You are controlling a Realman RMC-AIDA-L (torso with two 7-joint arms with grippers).
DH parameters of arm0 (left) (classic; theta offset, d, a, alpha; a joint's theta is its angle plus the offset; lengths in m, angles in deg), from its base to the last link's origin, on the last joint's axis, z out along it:
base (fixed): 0 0 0 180
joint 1: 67.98 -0.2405 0 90
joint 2: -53.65 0 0 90
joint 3: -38.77 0.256 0 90
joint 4: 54.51 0 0 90
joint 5: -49.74 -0.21 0 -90
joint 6: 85.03 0 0 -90
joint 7: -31.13 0.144 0 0
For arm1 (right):
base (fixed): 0 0 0 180
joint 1: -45.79 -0.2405 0 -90
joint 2: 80.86 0 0 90
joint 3: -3.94 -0.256 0 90
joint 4: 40.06 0 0 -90
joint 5: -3.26 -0.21 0 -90
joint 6: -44.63 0 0 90
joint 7: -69.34 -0.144 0 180
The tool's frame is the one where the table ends.
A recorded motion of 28 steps. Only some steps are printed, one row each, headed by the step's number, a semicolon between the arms.
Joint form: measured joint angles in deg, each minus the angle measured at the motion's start. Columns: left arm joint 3, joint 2, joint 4, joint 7, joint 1, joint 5, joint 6; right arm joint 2, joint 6, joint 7, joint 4, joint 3, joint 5, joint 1.
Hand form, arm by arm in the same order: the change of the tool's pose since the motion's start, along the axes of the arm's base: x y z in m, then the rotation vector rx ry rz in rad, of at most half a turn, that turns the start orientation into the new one. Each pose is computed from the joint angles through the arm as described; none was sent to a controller.
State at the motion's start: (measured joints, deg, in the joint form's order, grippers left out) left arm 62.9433 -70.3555 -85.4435 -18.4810 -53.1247 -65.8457 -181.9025; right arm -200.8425 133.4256 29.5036 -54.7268 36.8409 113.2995 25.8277
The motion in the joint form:
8: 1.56 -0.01 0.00 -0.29 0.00 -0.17 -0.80; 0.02 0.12 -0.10 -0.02 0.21 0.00 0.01
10: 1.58 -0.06 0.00 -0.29 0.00 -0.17 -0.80; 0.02 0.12 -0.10 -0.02 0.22 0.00 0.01
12: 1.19 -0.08 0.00 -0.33 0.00 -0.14 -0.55; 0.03 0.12 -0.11 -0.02 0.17 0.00 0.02
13: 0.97 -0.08 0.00 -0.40 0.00 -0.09 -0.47; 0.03 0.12 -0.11 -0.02 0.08 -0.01 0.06
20: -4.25 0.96 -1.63 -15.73 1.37 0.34 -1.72; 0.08 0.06 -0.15 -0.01 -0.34 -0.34 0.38
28: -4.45 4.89 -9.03 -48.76 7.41 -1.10 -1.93; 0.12 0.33 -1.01 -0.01 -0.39 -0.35 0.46
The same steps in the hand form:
8: 0.0035 -0.0022 -0.0031 -0.0308 -0.0050 -0.0216; -0.0002 -0.0004 -0.0001 -0.0039 0.0008 0.0018
10: 0.0038 -0.0023 -0.0034 -0.0313 -0.0058 -0.0218; -0.0002 -0.0004 -0.0001 -0.0041 0.0007 0.0019
12: 0.0029 -0.0017 -0.0028 -0.0246 -0.0053 -0.0145; -0.0001 -0.0004 0.0000 -0.0034 0.0009 0.0012
13: 0.0025 -0.0014 -0.0024 -0.0209 -0.0062 -0.0104; 0.0001 -0.0005 0.0002 -0.0020 0.0014 -0.0003
20: -0.0011 0.0113 0.0211 -0.0590 -0.1515 0.1720; 0.0019 -0.0008 0.0017 0.0089 0.0050 -0.0125
28: 0.0090 0.0570 0.0692 -0.2568 -0.2870 0.4322; 0.0019 -0.0014 0.0023 0.0018 0.0155 -0.0224

